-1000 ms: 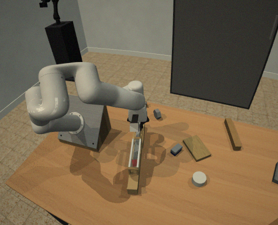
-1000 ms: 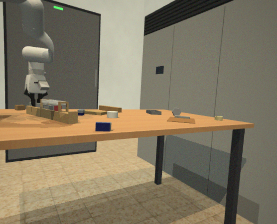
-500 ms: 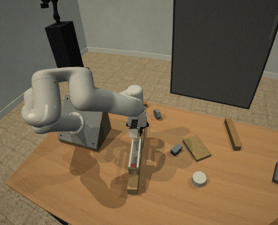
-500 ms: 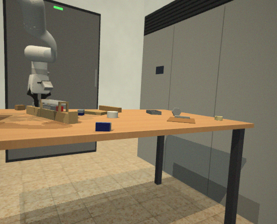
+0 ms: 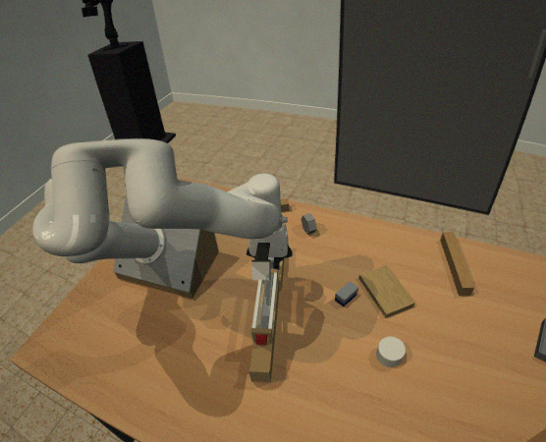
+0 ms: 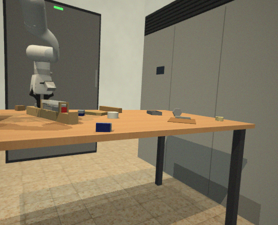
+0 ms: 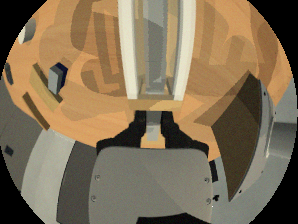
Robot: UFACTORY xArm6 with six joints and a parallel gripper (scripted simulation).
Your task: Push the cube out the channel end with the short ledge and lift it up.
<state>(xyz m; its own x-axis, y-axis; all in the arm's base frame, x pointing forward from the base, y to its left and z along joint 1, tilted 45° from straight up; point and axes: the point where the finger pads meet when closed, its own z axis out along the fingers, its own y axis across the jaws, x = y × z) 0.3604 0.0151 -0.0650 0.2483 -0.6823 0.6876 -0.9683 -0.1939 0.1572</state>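
Now: the red cube 220 mm to the right of my hand, 50 mm ahead of it and 10 mm below it. Round my hand: grey hex block (240 mm to the left, 50 mm ahead, 40 mm below); then blue-grey block (220 mm ahead, 50 mm below); then channel (130 mm to the right, 30 mm ahead, 10 mm below).
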